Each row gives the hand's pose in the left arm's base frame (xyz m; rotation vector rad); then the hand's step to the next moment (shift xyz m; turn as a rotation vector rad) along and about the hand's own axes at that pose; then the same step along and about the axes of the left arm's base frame.
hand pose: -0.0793 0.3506 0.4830 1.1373 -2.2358 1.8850
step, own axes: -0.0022 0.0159 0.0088 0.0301 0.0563 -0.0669
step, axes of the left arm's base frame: -0.0028 -0.0062 -0.0170 -0.0804 0.0428 -0.0163
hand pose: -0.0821 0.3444 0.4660 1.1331 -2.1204 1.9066
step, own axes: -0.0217 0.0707 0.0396 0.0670 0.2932 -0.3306
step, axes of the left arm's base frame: -0.0074 -0.0280 -0.0787 -0.3461 0.2486 -0.1347
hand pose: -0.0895 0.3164 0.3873 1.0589 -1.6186 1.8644
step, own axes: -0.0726 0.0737 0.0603 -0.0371 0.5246 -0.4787
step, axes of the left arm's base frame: 0.0034 -0.0631 -0.1017 -0.4959 0.3586 -0.3622
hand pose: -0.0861 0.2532 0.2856 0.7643 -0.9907 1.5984
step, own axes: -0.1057 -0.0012 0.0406 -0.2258 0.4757 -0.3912
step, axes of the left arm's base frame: 0.0260 -0.0827 -0.0729 -0.4043 0.2022 -0.4754
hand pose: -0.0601 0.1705 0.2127 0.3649 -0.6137 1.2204
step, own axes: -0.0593 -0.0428 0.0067 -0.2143 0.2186 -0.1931
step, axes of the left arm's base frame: 0.0263 -0.0623 -0.0287 -0.2061 0.0167 -0.2971
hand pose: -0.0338 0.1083 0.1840 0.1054 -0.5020 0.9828
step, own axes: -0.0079 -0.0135 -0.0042 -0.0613 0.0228 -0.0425
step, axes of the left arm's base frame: 0.0090 -0.0123 -0.0054 -0.0310 -0.0214 -0.0683
